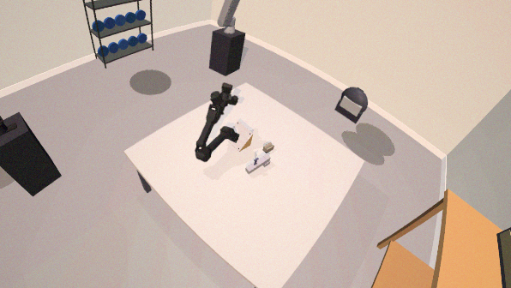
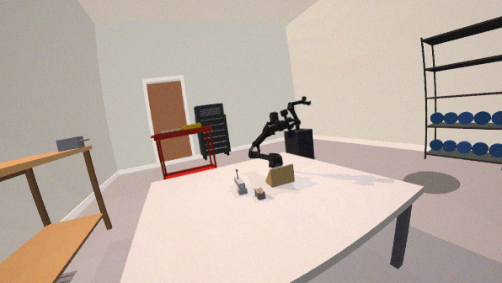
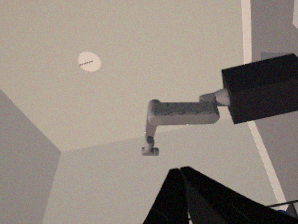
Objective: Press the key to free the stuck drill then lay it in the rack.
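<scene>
Right now my gripper tip is 39 cm short of the dark blue key, 17 cm to the left of it and 28 cm above it. Round my gripper tip: grey block (40 cm ahead, 14 cm to the right, 33 cm below); then brown rack (37 cm ahead, 4 cm to the left, 35 cm below).
</scene>
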